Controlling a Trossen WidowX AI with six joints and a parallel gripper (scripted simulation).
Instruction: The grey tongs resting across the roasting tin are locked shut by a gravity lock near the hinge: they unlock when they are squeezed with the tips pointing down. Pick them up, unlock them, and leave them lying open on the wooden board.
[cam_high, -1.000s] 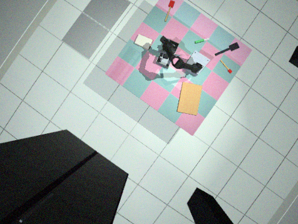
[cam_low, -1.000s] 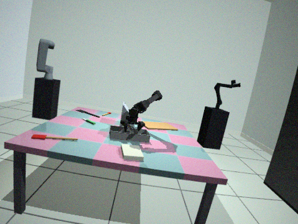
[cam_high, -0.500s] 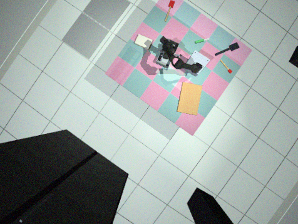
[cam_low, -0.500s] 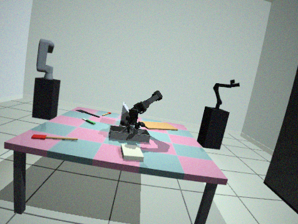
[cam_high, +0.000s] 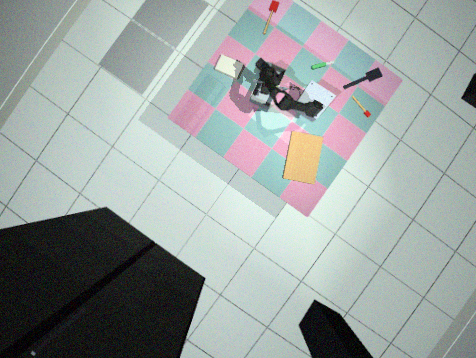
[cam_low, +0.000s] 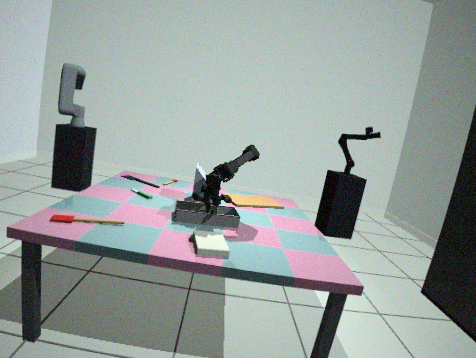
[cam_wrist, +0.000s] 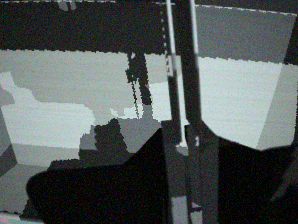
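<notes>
The grey roasting tin lies 10 mm to the right of my gripper tip and 10 mm behind it. Also, from my gripper tip: red spatula (520 mm to the right, 250 mm ahead, 20 mm below); then cream block (310 mm ahead, 20 mm below); then wooden board (510 mm behind, 300 mm to the left, 20 mm below).
</notes>
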